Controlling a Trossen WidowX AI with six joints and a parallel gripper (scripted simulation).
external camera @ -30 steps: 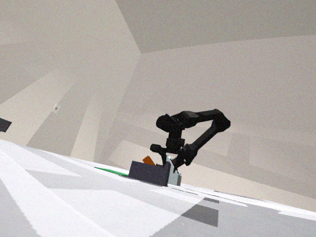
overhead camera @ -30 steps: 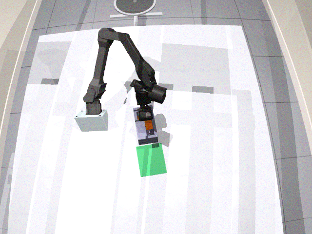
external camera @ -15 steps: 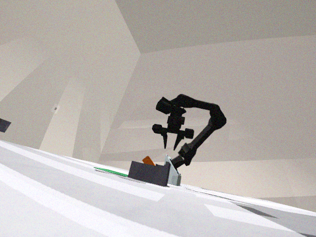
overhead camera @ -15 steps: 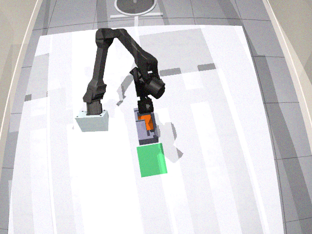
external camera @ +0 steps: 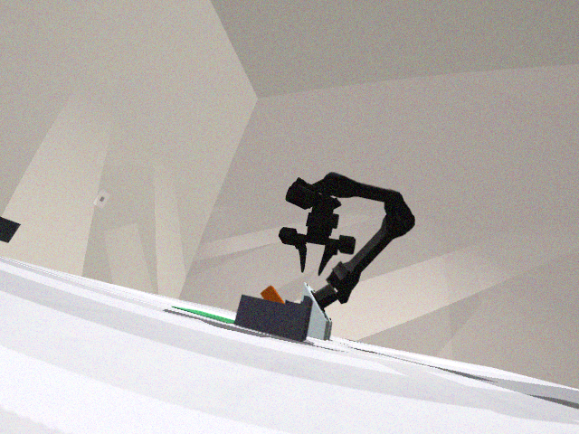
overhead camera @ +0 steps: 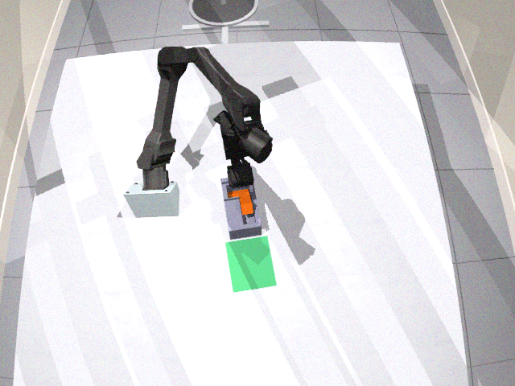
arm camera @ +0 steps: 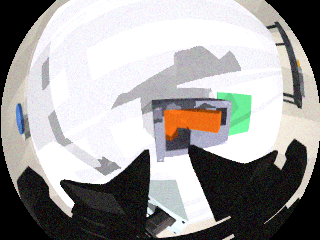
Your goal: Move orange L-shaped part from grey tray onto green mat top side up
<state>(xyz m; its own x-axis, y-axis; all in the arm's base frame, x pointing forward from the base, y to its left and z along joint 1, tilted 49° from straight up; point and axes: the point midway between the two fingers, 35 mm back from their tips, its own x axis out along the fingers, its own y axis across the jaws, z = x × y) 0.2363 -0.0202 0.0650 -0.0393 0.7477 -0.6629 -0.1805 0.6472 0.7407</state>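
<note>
My gripper tip is now 100 mm above the orange L-shaped part and 40 mm to the left of it. Round my gripper tip: green mat 220 mm to the right, 160 mm below, 30 mm ahead.
</note>
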